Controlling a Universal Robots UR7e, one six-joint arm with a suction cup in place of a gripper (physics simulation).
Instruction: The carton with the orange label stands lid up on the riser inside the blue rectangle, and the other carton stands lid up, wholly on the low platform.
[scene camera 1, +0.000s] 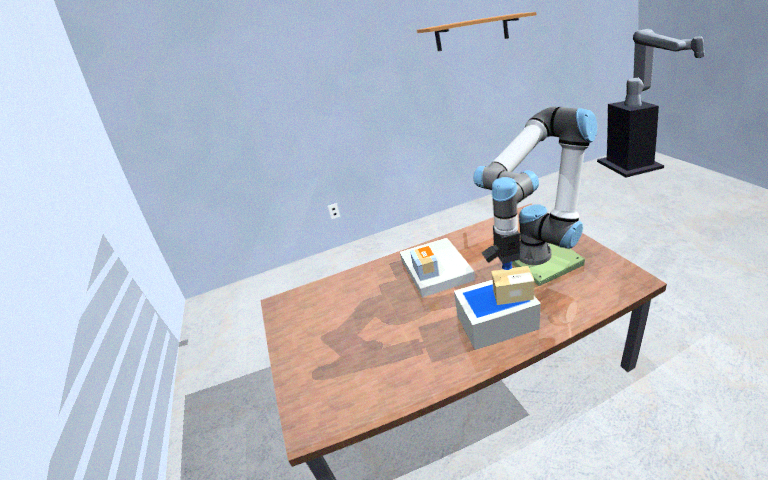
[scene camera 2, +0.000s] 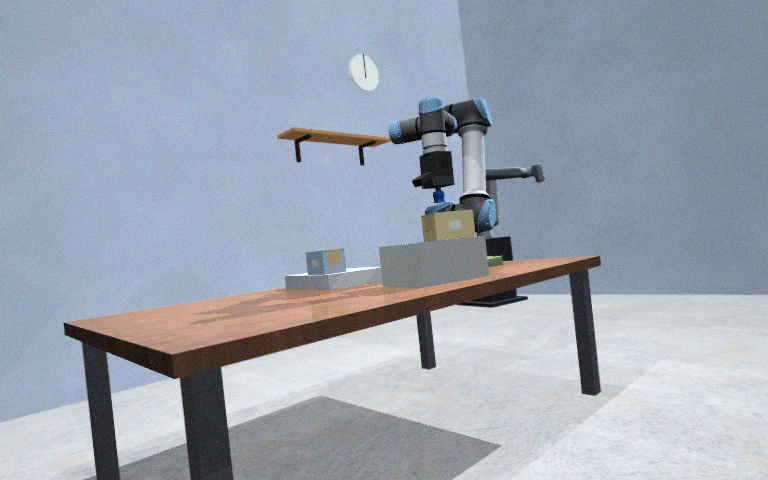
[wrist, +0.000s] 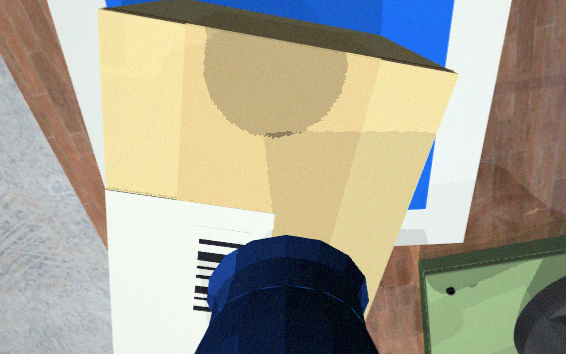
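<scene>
The tan carton (scene camera 1: 512, 293) (scene camera 2: 444, 229) (wrist: 145, 100) stands on the tall grey riser (scene camera 1: 504, 333) (scene camera 2: 436, 266), partly covering the blue rectangle (scene camera 1: 475, 300) (wrist: 420, 25). Its tape band and white barcode label face up. The blue-grey carton (scene camera 1: 420, 271) (scene camera 2: 325, 263) stands on the low white platform (scene camera 1: 455, 268) (scene camera 2: 308, 281), with the orange label (scene camera 1: 424, 252) on its top face. My suction cup (scene camera 1: 506, 267) (scene camera 2: 438, 200) (wrist: 287, 255) hangs a little above the tan carton's top with a small gap, holding nothing. In the wrist view it hides part of the carton's top.
The green base plate (scene camera 1: 557, 266) (wrist: 475, 310) of the arm is close behind the riser. The wooden table (scene camera 1: 339, 384) (scene camera 2: 237, 333) carries everything. A wall shelf (scene camera 1: 475, 22) (scene camera 2: 334, 136) hangs behind, and a second grey arm (scene camera 1: 642, 62) stands in the far corner.
</scene>
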